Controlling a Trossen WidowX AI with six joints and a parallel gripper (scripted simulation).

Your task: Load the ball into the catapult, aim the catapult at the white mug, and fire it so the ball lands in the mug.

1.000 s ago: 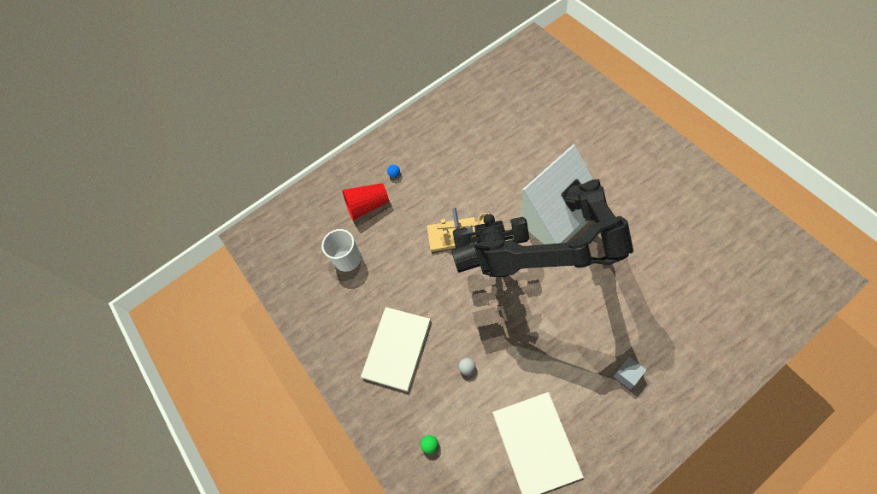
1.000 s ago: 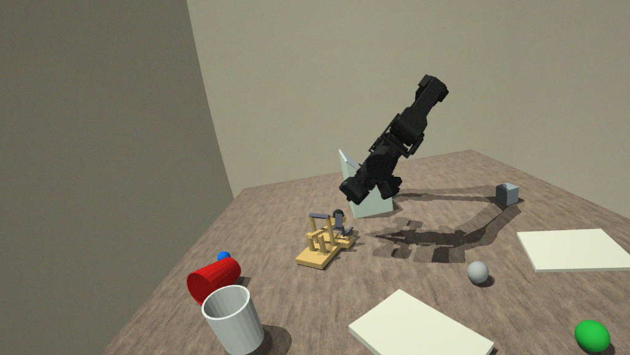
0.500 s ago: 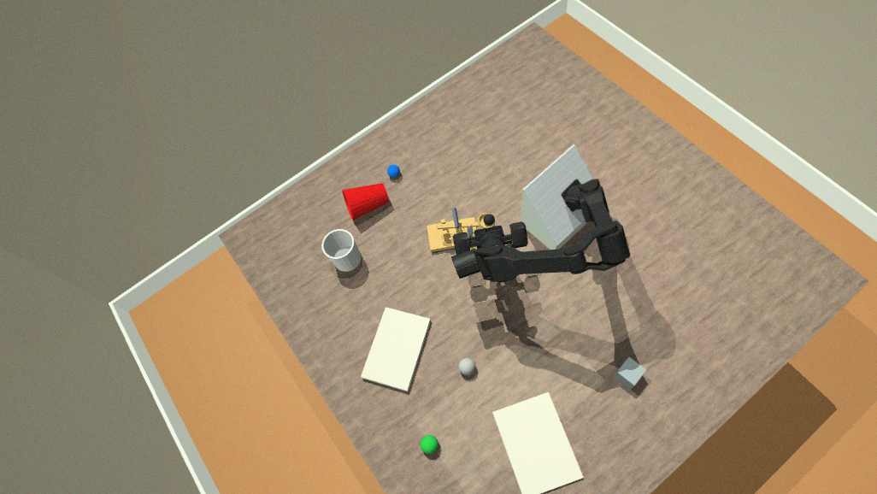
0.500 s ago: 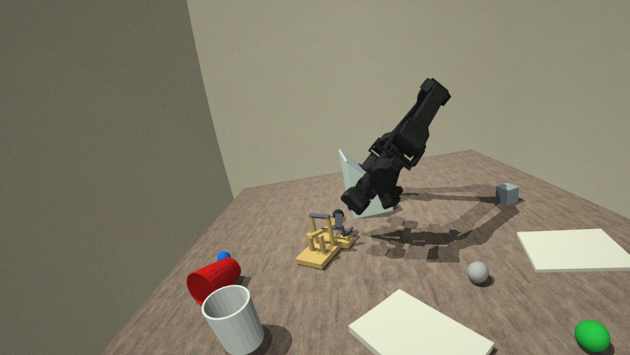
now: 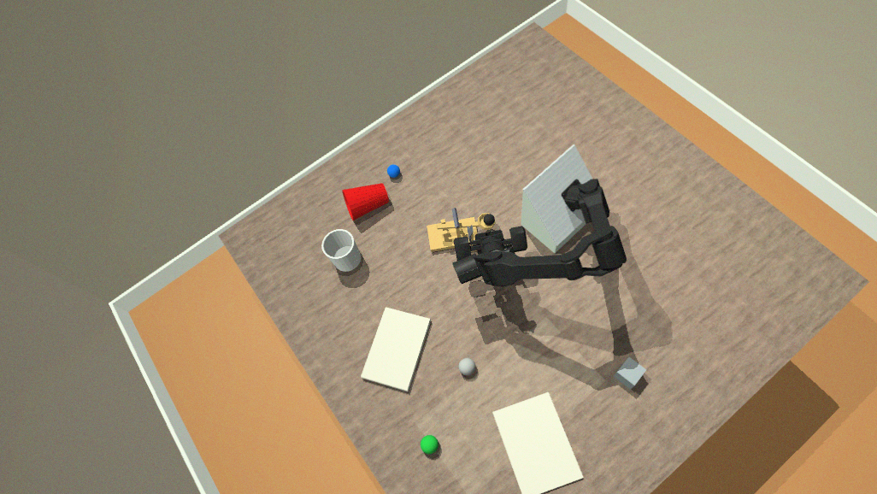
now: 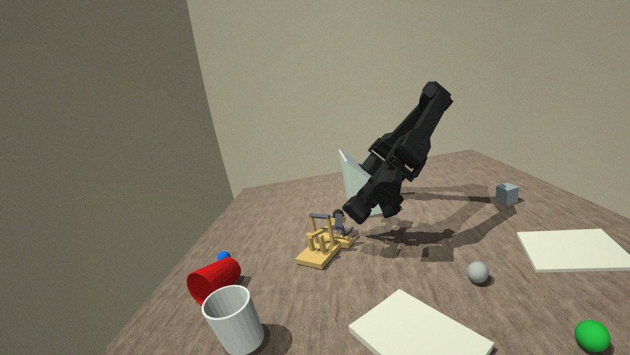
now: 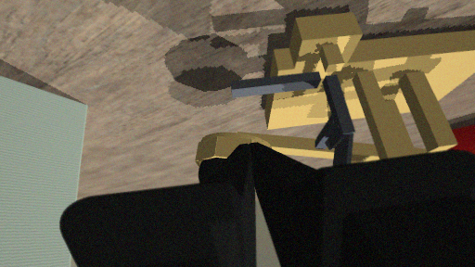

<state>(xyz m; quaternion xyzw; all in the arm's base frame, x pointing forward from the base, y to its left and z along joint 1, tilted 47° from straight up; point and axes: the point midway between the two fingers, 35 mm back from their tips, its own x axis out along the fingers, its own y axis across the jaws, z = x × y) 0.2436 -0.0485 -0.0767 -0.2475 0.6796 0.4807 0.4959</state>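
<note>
Now: gripper tip 4 cm past the black ball and 3 cm to the left of it. The rest, counted from my gripper tip: blue ball 2 cm ahead, 38 cm to the right, 5 cm below; then wooden catapult 2 cm ahead, 5 cm to the right, 1 cm below; then grey ball 29 cm ahead, 21 cm to the left, 4 cm below.
</note>
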